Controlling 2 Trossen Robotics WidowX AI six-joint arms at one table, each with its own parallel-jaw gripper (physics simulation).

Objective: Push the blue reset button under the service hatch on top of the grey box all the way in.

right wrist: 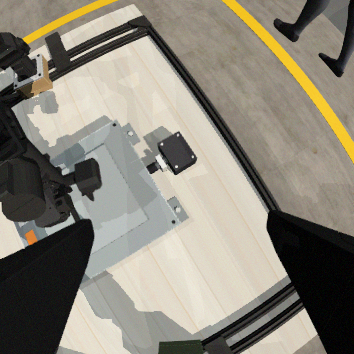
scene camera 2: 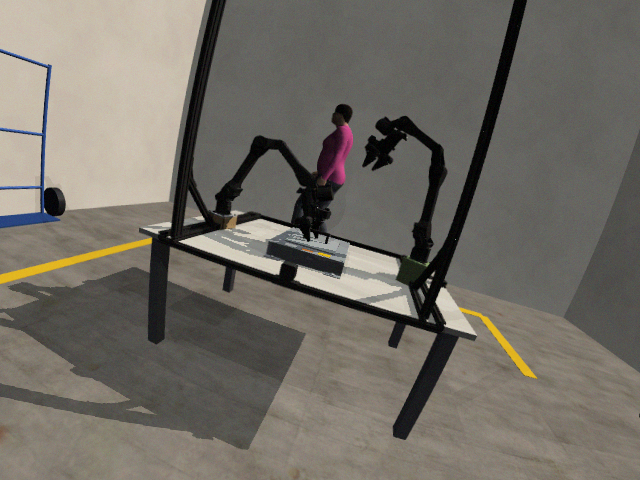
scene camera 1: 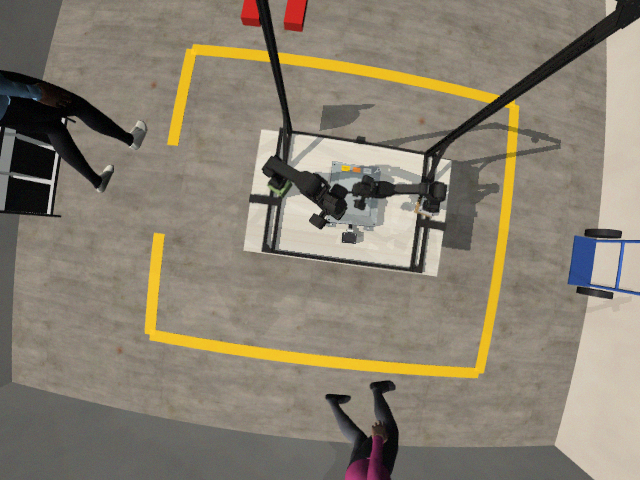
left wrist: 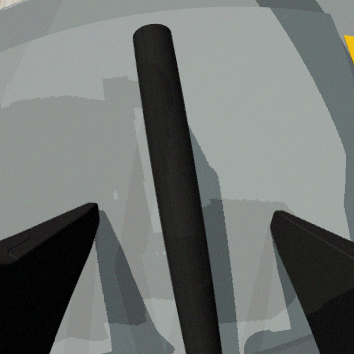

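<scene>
The grey box sits mid-table. Its service hatch appears to lie flat on top, with a black bar handle standing up from it. The blue reset button does not show in any view. My left gripper is open and empty, low above the hatch, with the handle passing between its fingers in the left wrist view; contact cannot be told. My right gripper is open and empty, high above the table.
A black square housing with a stub stands beside the box. Yellow and orange labels mark its far edge. Black frame rails edge the table. A person in pink stands behind the table.
</scene>
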